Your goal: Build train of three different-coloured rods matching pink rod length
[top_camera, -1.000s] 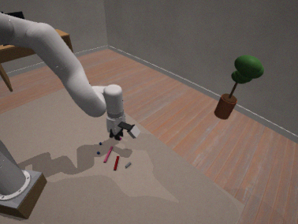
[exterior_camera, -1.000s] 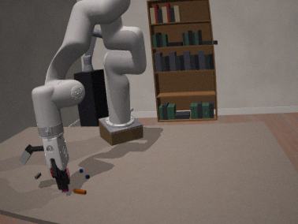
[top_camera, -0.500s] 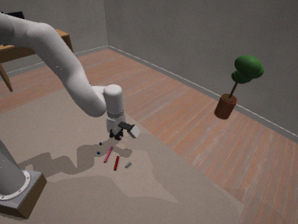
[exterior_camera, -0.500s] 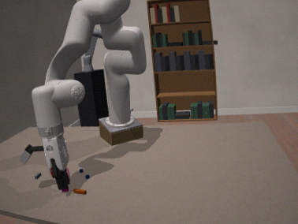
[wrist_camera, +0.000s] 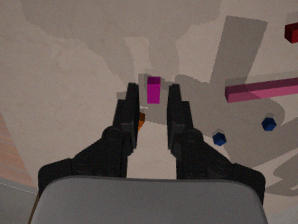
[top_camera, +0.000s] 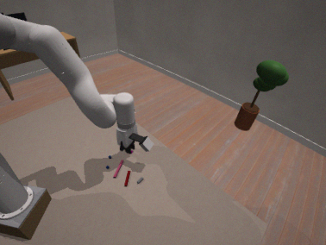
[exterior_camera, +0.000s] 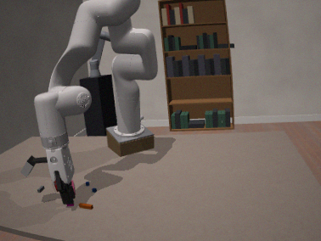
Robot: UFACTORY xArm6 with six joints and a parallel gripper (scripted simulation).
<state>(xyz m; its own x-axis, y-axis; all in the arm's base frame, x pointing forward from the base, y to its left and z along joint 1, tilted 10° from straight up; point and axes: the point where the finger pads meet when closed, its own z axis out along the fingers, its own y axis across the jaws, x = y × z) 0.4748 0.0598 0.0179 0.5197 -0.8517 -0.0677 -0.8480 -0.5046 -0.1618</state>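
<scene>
Now: the magenta rod 30 mm below my hand. Also, from my hand: orange rod (50 mm to the left, 30 mm below, 10 mm behind); then red rod (130 mm to the right, 70 mm behind, 30 mm below); then pink rod (90 mm behind, 60 mm to the right, 30 mm below).
</scene>
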